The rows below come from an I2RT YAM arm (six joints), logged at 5 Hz.
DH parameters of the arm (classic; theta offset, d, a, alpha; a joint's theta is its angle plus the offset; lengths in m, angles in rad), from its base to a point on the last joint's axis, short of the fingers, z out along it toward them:
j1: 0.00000 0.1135 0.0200 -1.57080
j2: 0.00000 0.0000 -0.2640 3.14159
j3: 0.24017 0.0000 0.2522 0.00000
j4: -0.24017 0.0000 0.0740 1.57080
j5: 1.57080 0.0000 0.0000 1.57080
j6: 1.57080 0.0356 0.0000 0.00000
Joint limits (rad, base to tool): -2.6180..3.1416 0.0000..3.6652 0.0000..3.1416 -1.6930..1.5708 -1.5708..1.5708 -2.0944..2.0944
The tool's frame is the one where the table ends.
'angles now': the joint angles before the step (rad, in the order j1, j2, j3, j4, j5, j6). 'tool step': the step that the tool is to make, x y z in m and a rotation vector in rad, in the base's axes. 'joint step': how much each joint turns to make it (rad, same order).
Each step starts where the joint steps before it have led.
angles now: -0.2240, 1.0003, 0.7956, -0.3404, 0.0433, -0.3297
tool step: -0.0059, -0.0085, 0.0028, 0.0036, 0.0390, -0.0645
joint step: -0.0398, -0.0041, 0.0236, -0.0669, 0.0240, 0.0082
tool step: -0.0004, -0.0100, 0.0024, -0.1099, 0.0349, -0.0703
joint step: -0.0283, 0.0113, 0.0117, 0.0048, 0.0985, -0.0737
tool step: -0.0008, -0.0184, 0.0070, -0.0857, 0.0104, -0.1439
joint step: -0.0610, 0.0224, 0.0274, 0.0184, 0.1154, -0.0273
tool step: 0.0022, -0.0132, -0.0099, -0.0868, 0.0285, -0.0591
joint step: -0.0404, 0.0254, -0.0387, 0.0914, 0.0631, -0.0720
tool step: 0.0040, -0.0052, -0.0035, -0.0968, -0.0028, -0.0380
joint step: -0.0037, 0.0153, -0.0322, 0.1119, 0.0722, -0.0660
